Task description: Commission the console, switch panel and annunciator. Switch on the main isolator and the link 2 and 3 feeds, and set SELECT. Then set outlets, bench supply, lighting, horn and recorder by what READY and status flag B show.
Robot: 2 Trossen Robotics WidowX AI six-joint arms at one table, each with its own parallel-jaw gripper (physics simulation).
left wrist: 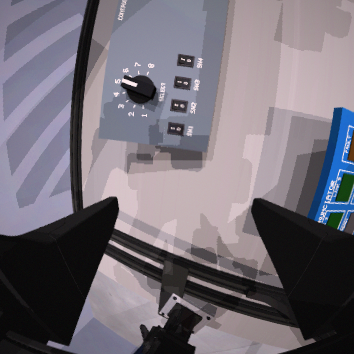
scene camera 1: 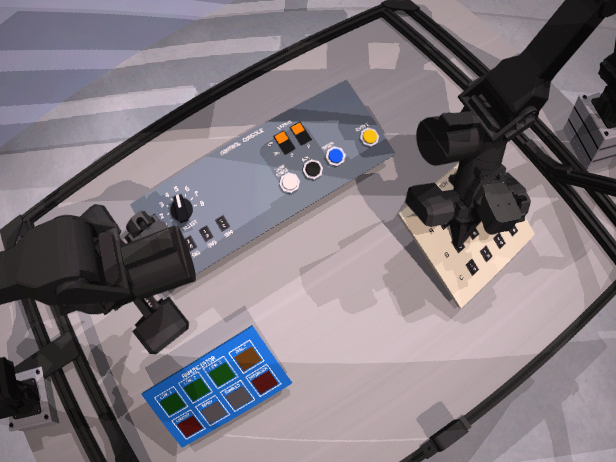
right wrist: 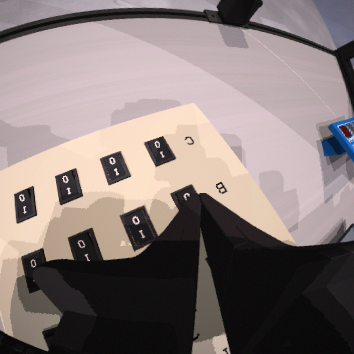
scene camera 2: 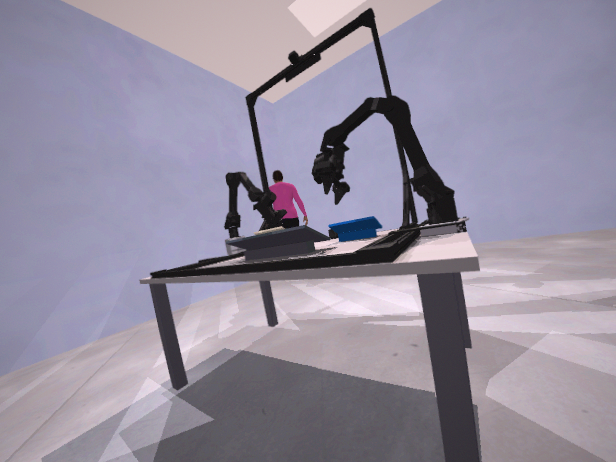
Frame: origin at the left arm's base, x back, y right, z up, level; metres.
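Where they show: left gripper, fingertip midpoint: (left wrist: 185, 204) (scene camera 2: 331, 199); right gripper, fingertip midpoint: (scene camera 1: 456, 245) (right wrist: 197, 199); left arm's base, link origin: (left wrist: 183, 315) (scene camera 1: 24, 399) (scene camera 2: 444, 221); right arm's base, link origin: (scene camera 1: 611, 111) (scene camera 2: 234, 237).
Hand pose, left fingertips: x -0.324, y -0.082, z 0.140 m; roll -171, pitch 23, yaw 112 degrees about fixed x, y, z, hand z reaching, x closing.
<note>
Each offset is from my left fingertips to the top centre of the thing. "pt": to the spot under its first point.
The grey console {dx -0.195, dy -0.152, dz -0.067 m} (scene camera 1: 240, 200) (scene camera 2: 280, 234) (left wrist: 165, 30) has a SELECT knob {dx -0.062, dy -0.127, dz -0.067 m} (scene camera 1: 181, 207) (left wrist: 139, 89) pointing at 5, and white, black, blue and yellow buttons. Its two status flags {pt dx -0.247, dy -0.183, dz -0.090 m} (scene camera 1: 285, 142) show orange upper parts. The cream switch panel (scene camera 1: 450, 267) (right wrist: 205, 165) has rows of black rockers; row A is mostly hidden. The blue annunciator {dx -0.032, dy +0.141, dz -0.085 m} (scene camera 1: 262, 350) (scene camera 2: 357, 227) (left wrist: 340, 130) has green, amber, red and grey tiles. My left gripper (scene camera 2: 332, 196) (left wrist: 185, 204) is open and empty, above the table. My right gripper (scene camera 1: 457, 247) (right wrist: 197, 199) is shut and empty, its tips at the row B rocker {dx -0.430, dy +0.071, dz -0.088 m} (right wrist: 184, 196) nearest the letter, partly covering it.
A black frame (scene camera 2: 256, 135) rises over the table (scene camera 2: 310, 274), and its rails run around the panels. The annunciator lies in front of the console in scene camera 1. A person in pink (scene camera 2: 284, 200) stands behind the table in scene camera 2.
</note>
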